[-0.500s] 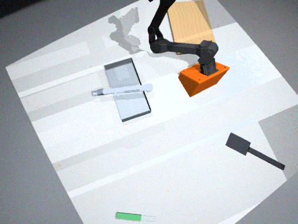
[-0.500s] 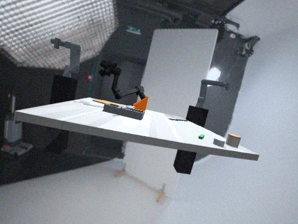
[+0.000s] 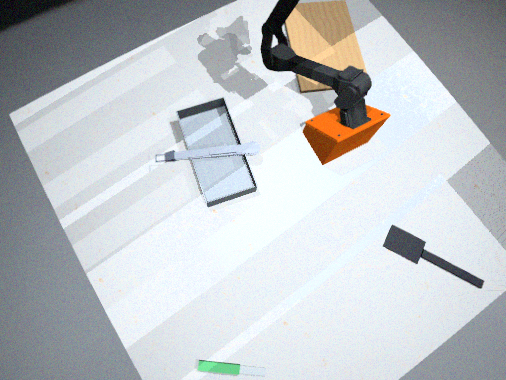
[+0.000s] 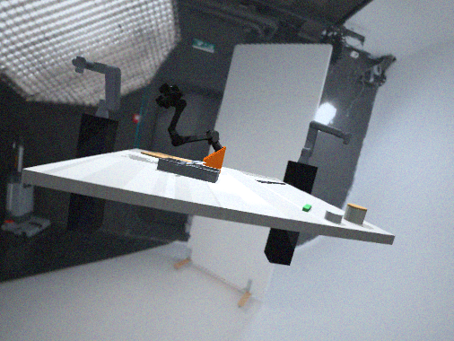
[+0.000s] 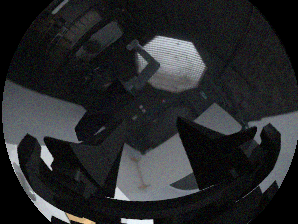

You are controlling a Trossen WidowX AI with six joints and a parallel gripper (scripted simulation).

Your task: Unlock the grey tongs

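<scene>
The roasting tin is 480 mm ahead of my gripper tip, 420 mm below it and 320 mm to the left of it. The rest, counted from my gripper tip: dark spatula 910 mm to the left, 450 mm below, 80 mm ahead; wooden board 440 mm below, 140 mm to the left, 30 mm behind; green-handled tool 890 mm to the left, 730 mm ahead, 440 mm below.
</scene>
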